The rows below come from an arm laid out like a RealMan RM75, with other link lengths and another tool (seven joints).
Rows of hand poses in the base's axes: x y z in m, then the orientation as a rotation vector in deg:
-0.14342 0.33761 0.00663 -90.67 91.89 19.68
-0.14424 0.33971 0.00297 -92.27 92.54 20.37
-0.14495 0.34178 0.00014 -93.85 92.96 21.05
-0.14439 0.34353 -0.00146 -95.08 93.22 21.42
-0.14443 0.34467 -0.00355 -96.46 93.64 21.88
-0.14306 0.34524 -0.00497 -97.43 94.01 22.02
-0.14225 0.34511 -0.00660 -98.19 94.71 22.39
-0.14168 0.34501 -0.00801 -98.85 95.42 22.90
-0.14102 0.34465 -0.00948 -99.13 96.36 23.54
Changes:
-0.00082 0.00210 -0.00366 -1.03 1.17 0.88
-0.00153 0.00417 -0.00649 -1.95 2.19 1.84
-0.00097 0.00592 -0.00809 -2.71 2.85 2.56
-0.00101 0.00706 -0.01018 -3.61 3.70 3.32
0.00036 0.00763 -0.01160 -4.35 4.25 3.75
0.00117 0.00750 -0.01323 -4.99 5.09 4.01
0.00174 0.00740 -0.01464 -5.52 5.99 4.25
0.00240 0.00704 -0.01611 -5.84 7.03 4.22

